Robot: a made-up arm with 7 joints.
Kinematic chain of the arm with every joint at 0, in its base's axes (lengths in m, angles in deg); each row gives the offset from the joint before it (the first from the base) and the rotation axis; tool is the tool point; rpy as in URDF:
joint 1: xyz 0 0 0 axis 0.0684 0.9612 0.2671
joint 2: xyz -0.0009 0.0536 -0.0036 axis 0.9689 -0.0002 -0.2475
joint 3: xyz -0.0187 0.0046 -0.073 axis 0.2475 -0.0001 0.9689
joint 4: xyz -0.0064 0 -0.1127 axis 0.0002 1 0
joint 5: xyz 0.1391 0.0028 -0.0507 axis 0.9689 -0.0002 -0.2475
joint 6: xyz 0.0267 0 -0.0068 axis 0.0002 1 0
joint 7: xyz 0.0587 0 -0.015 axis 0.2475 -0.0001 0.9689
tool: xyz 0 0 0 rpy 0 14.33 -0.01
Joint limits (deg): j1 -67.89..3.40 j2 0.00..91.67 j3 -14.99..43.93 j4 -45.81..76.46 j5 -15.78..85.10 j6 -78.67..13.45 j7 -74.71..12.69
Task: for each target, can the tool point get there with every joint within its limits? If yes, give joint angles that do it. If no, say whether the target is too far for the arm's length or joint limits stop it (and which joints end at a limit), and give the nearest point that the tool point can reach.
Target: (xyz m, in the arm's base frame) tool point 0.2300 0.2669 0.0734
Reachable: yes | joints -24.12 75.51 36.07 12.42 57.74 -57.99 -56.11
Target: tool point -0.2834 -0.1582 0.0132
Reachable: no: joint limits stop it (at a limit: joint 1, joint 2, joint 3, joint 4, joint 5) | nearest point -0.0130 0.0583 0.1407 | short by 0.369 m
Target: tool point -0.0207 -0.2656 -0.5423
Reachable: no: too far | nearest point -0.0027 -0.0173 -0.3893 | short by 0.292 m
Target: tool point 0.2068 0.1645 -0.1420
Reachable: yes | joints -10.13 10.10 31.71 -6.48 41.33 -54.91 0.40
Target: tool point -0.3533 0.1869 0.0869
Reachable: no: joint limits stop it (at a limit: joint 1, joint 2, joint 3, joint 4, joint 5, joint 6) | nearest point -0.0108 0.0672 0.1270 | short by 0.365 m
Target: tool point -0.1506 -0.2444 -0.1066
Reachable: no: joint limits stop it (at a limit: joint 1, joint 2, joint 3, joint 4, joint 6) | nearest point 0.1098 -0.0317 -0.0933 | short by 0.336 m
